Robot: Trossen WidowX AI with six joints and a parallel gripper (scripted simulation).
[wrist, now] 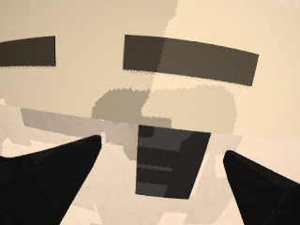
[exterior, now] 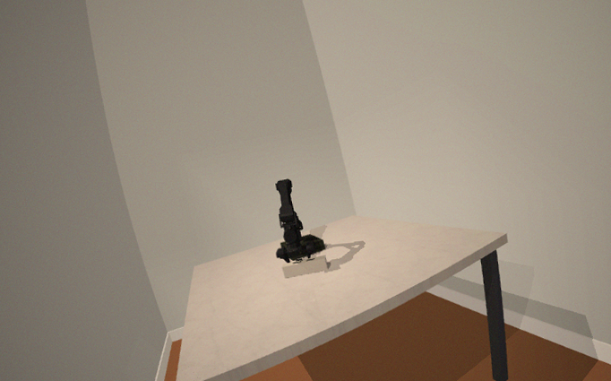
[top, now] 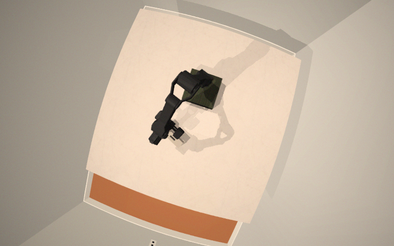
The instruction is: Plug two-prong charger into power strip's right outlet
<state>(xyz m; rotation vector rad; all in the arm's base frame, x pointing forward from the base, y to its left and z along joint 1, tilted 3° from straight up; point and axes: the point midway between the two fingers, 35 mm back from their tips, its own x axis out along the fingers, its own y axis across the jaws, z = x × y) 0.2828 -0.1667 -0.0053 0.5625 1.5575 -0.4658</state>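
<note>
The two-prong charger is 2 cm to the right of my gripper tip, 2 cm ahead of it and 1 cm above it.
</note>
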